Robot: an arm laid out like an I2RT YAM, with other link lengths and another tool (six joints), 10 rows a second.
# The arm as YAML. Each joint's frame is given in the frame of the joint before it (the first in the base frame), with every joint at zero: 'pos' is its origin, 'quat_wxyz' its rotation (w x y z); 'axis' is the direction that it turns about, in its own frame. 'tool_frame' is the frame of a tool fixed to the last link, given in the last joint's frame.
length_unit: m
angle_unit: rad
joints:
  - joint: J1
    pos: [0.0, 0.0, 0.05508]
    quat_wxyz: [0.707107, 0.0, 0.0, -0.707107]
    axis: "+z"
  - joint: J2
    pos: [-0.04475, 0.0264, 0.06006]
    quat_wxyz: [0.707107, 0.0, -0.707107, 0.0]
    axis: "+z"
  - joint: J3
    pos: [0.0, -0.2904, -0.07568]
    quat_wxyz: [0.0, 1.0, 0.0, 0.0]
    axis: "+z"
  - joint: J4
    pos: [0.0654, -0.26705, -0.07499]
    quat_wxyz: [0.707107, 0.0, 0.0, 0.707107]
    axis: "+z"
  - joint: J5
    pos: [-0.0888, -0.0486, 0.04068]
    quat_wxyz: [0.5, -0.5, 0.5, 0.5]
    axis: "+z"
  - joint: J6
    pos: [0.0, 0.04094, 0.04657]
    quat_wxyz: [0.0, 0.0, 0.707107, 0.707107]
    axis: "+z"
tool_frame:
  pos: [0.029, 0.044, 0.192]
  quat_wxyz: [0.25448, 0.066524, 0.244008, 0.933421]
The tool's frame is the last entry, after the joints.
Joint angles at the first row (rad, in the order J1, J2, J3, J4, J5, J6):
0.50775, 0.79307, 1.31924, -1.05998, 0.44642, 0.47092
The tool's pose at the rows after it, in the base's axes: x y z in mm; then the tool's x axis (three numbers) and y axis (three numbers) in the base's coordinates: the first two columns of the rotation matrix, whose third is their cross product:
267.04 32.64 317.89 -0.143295 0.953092 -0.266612 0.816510 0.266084 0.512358
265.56 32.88 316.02 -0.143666 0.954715 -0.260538 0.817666 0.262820 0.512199
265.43 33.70 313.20 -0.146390 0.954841 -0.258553 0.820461 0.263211 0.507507
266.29 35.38 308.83 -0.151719 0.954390 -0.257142 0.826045 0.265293 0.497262
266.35 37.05 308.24 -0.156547 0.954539 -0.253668 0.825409 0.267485 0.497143
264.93 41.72 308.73 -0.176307 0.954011 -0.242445 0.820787 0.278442 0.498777
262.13 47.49 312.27 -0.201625 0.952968 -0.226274 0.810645 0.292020 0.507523
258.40 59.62 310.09 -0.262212 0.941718 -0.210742 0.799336 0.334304 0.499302
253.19 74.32 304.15 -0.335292 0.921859 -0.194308 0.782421 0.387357 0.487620
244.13 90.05 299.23 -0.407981 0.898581 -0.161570 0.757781 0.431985 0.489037
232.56 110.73 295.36 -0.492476 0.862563 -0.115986 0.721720 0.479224 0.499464
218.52 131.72 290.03 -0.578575 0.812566 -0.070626 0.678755 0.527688 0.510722
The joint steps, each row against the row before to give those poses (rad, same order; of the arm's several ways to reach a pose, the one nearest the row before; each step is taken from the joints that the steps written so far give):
0.00001, -0.00308, -0.00002, -0.00461, -0.00460, 0.00460
0.00002, -0.00608, -0.00611, -0.00153, -0.00304, 0.00614
-0.00007, -0.00004, -0.00613, 0.00004, -0.00313, 0.00304
-0.00154, 0.00609, -0.00616, -0.00001, -0.00616, 0.00306
0.00158, 0.00005, -0.00152, 0.00151, -0.00457, 0.00156
-0.00003, -0.00307, 0.00304, -0.00153, -0.02296, -0.00151
0.00008, -0.00765, 0.00916, -0.00308, -0.03054, -0.00301
-0.00161, -0.00157, 0.00311, -0.00612, -0.06274, -0.01691
0.00155, -0.00608, -0.01068, -0.00156, -0.07219, -0.02146
-0.00156, -0.02144, -0.01839, 0.00155, -0.08449, -0.01231
0.00157, -0.02456, -0.02303, 0.00919, -0.10260, -0.00764
-0.00002, -0.02763, -0.03215, 0.01225, -0.11049, -0.01072

